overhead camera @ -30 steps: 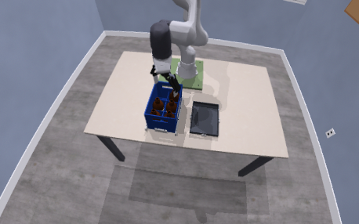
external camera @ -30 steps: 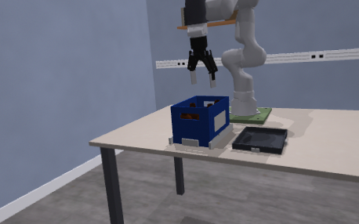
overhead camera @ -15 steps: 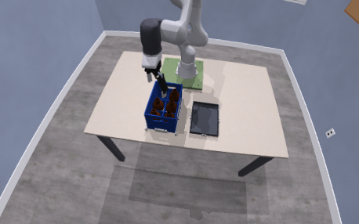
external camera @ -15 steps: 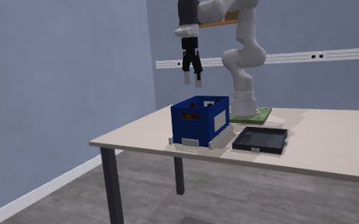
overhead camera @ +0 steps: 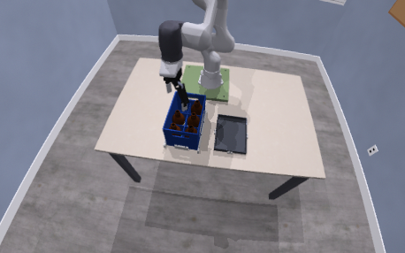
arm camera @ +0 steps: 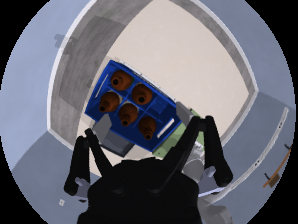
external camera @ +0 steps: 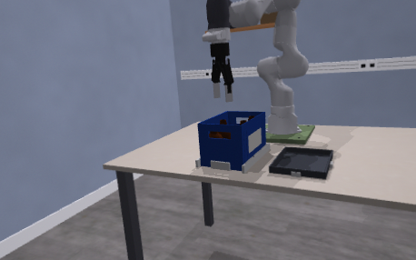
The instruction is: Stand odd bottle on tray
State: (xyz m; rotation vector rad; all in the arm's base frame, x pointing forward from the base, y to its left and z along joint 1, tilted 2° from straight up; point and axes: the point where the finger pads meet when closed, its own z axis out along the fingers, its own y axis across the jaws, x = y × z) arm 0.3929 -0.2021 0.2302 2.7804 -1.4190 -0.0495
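My gripper is now 170 mm above the blue crate, 40 mm to the right of it and 10 mm short of it. From my hand the other things lie so: dark tray 320 mm to the left, 240 mm below, 50 mm ahead; then bottle 170 mm below, 100 mm to the left, 70 mm behind.
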